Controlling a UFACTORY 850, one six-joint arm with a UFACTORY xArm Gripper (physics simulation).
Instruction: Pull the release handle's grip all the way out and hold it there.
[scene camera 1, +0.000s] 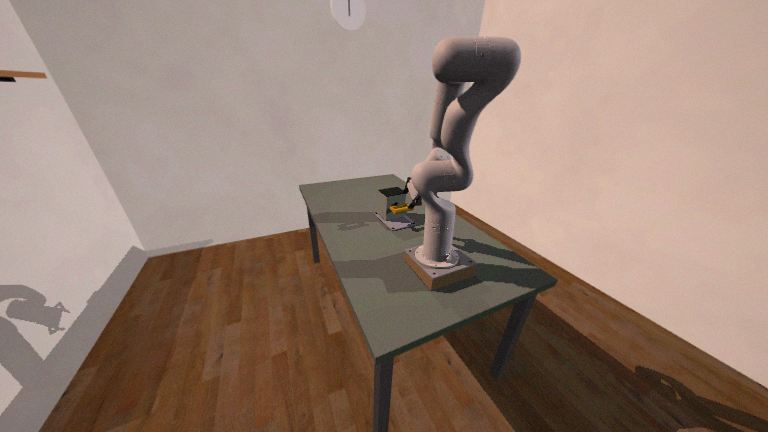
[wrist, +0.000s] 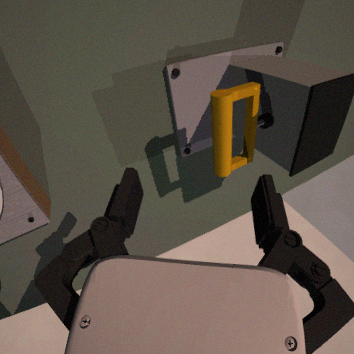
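The release handle (scene camera 1: 401, 208) (wrist: 223, 135) is a yellow rectangular loop with a thick round grip bar. It stands out from the side of a box-shaped housing (scene camera 1: 385, 206) (wrist: 322, 120) on a dark rod (wrist: 266, 120). The housing sits on a pale base plate (scene camera 1: 396, 225) (wrist: 192, 87) with dark bolts. My gripper (scene camera 1: 408, 197) (wrist: 196, 182) is open and empty. In the wrist view the grip bar shows beyond the fingertips, between their lines and nearer the right finger. How far out the handle sits on its rod is hard to tell.
The grey-green table (scene camera 1: 424, 317) (wrist: 65, 55) carries the housing and the arm's wooden mounting block (scene camera 1: 455, 276) (wrist: 26, 182). The block shows at the left edge of the wrist view. The housing's dark end face is right of the handle there. Shadows fall across the table.
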